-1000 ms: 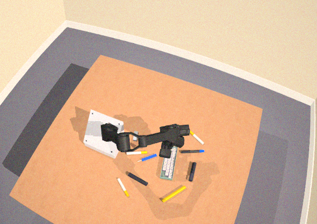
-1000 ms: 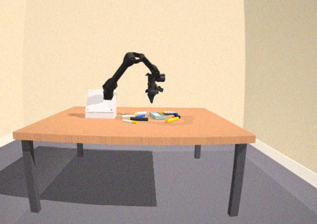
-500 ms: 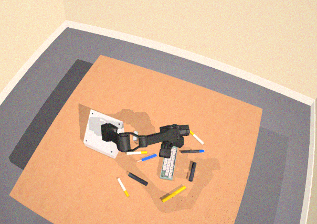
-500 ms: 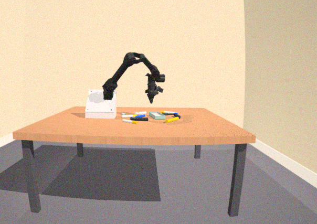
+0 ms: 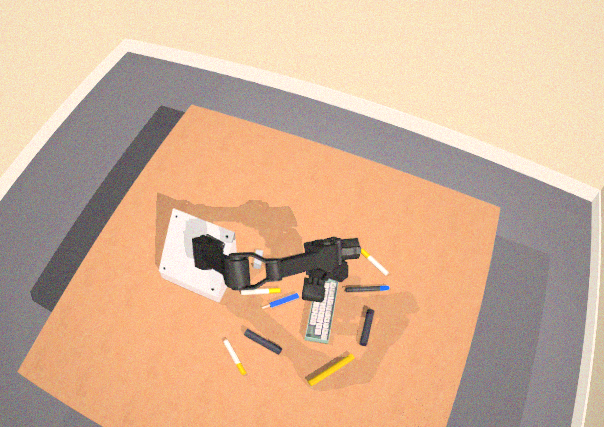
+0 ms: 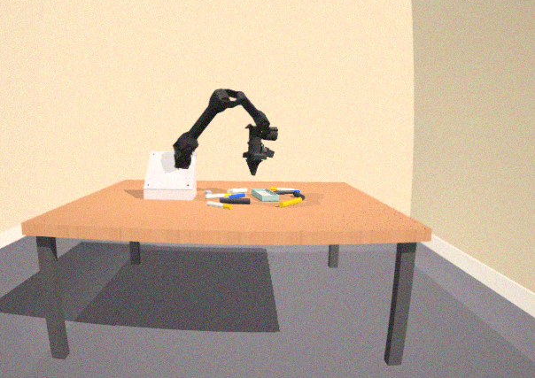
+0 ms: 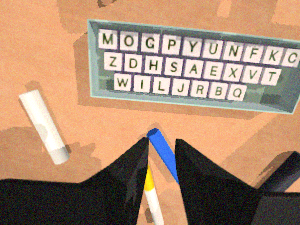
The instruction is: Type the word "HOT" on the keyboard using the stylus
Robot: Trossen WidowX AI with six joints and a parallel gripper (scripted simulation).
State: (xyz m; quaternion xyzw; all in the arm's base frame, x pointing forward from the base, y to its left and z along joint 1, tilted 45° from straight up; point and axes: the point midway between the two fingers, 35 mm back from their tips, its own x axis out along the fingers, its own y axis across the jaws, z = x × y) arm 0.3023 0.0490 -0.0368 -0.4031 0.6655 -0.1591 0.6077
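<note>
Right now my gripper tip is 90 mm past the blue stylus, 70 mm to the left of it and 80 mm above it. The rest, counted from my gripper tip: white bar 80 mm behind, 110 mm to the left, 80 mm below; blue-tipped dark pen 170 mm ahead, 120 mm to the left, 80 mm below; yellow bar 160 mm ahead, 190 mm to the right, 80 mm below.
</note>
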